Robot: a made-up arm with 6 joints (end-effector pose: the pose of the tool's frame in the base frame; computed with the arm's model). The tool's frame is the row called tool. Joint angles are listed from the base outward.
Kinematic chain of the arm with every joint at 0, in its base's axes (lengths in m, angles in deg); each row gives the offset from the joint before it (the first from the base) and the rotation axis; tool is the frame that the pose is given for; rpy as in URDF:
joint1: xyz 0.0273 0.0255 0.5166 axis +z
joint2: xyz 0.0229 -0.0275 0.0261 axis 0 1 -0.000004
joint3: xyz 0.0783 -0.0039 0.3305 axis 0 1 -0.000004
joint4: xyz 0.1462 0.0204 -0.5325 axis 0 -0.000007 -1
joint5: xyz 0.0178 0.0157 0.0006 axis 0 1 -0.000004
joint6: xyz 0.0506 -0.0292 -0.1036 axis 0 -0.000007 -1
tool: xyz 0.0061 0.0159 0.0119 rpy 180 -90 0
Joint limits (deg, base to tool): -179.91..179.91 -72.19..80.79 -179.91..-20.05 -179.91..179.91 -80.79..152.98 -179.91..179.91
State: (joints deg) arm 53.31 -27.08 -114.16 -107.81 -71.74 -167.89
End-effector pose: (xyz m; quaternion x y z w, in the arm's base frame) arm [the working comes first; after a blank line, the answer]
Working (the frame after each row of the table, in the pose's form):
after joint1: 0.0273 0.0255 0.5166 0.0000 0.0000 0.4486 0.8937
after joint2: 0.0630 0.0274 0.5427 0.1050 -0.2092 0.4361 0.8689
after joint3: 0.0179 -0.0396 0.8726 0.4232 -0.8431 0.1489 0.2966
after joint4: 0.1326 0.1485 1.3794 -0.4319 -0.8386 0.3273 0.0544
after joint5: 0.1322 0.1682 1.3661 0.1582 0.7115 -0.5183 0.4473
after joint6: 0.0353 0.2351 1.3495 0.7242 -0.0823 0.3901 0.5626

0.0362 0.2210 1.3647 -0.3397 0.2362 -0.4560 0.7880
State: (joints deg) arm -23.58 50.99 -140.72 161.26 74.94 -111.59
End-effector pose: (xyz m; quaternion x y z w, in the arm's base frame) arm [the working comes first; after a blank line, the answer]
Working (the frame after each row of the table, in the pose's form):
after joint1: 0.0273 0.0255 0.5166 0.0000 0.0000 -0.2043 0.9789
after joint2: 0.0373 -0.0089 0.5427 0.0879 0.4214 -0.1844 0.8836
after joint3: 0.3163 -0.1349 0.6899 -0.1441 -0.6906 -0.1448 0.6938
after joint4: 0.8131 -0.3295 0.8336 -0.6579 0.2546 0.7081 0.0299
after joint5: 0.8043 -0.3481 0.8218 0.9529 -0.2203 -0.1618 0.1312
after joint6: 0.8963 -0.3276 0.8943 0.3535 -0.9120 0.0175 0.2076

0.8775 -0.3217 0.8877 0.4981 0.2376 -0.7916 0.2623
